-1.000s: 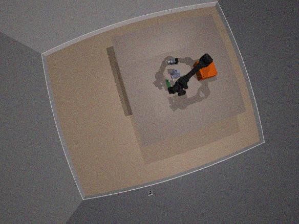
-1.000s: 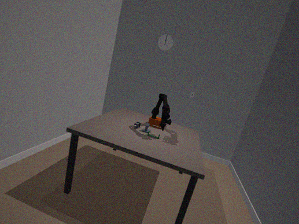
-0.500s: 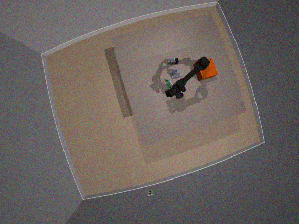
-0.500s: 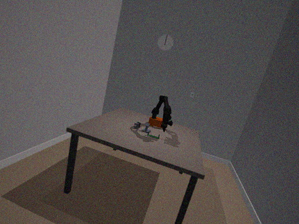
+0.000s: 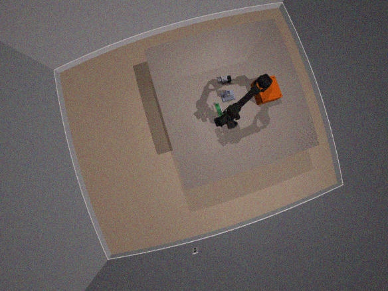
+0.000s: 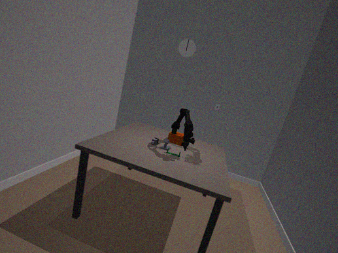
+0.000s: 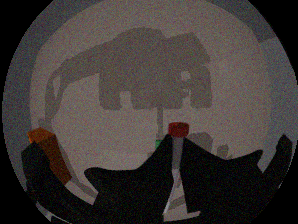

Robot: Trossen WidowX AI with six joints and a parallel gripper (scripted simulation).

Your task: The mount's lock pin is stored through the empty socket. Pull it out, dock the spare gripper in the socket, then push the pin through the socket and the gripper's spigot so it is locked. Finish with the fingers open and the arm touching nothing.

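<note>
The green strip lies 2 cm ahead of my gripper tip, 10 cm to the right of it and 5 cm below it. From my gripper tip the other things lie so: spare gripper: 5 cm behind, 36 cm to the right, 5 cm below; grey mount: 6 cm behind, 23 cm to the right, 2 cm below.
</note>
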